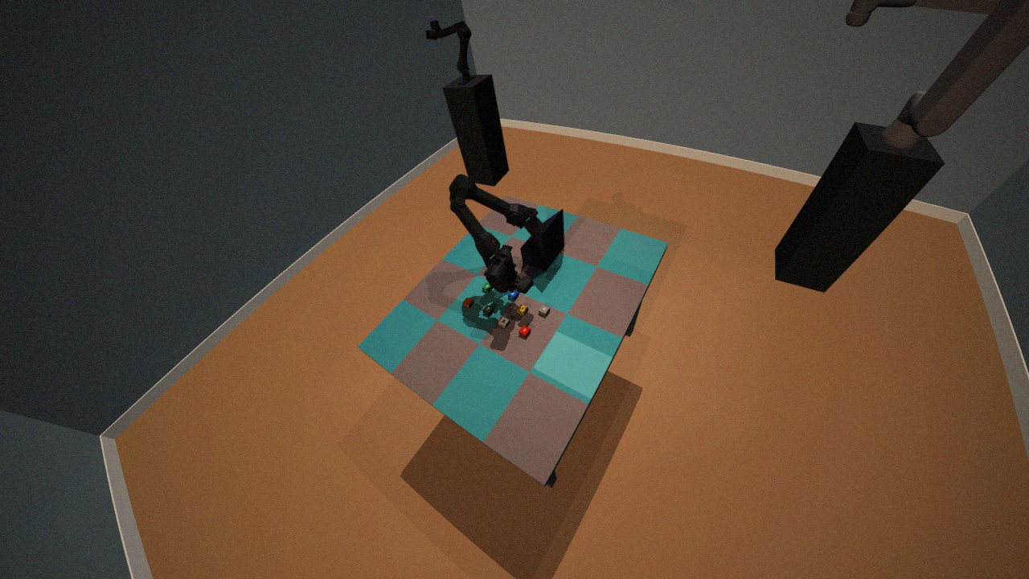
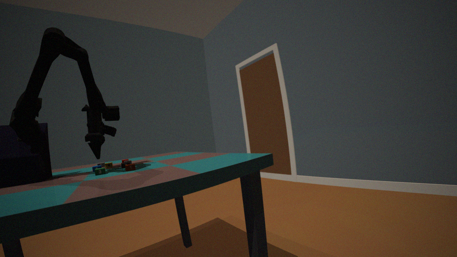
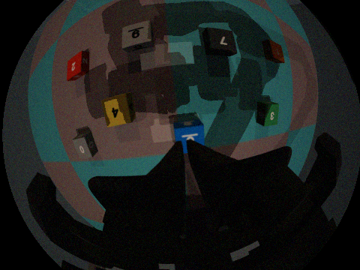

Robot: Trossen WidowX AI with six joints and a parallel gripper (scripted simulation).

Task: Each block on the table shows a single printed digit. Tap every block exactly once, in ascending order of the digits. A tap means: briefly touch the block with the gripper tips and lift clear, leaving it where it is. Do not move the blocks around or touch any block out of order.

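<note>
The blue block is 1 cm behind my gripper tip, 1 cm to the right of it and 4 cm below it. Also, from my gripper tip: black block 10 cm ahead, 7 cm to the right, 4 cm below; then white block 12 cm ahead, 2 cm to the left, 4 cm below; then yellow block 4 cm ahead, 6 cm to the left, 4 cm below.
</note>
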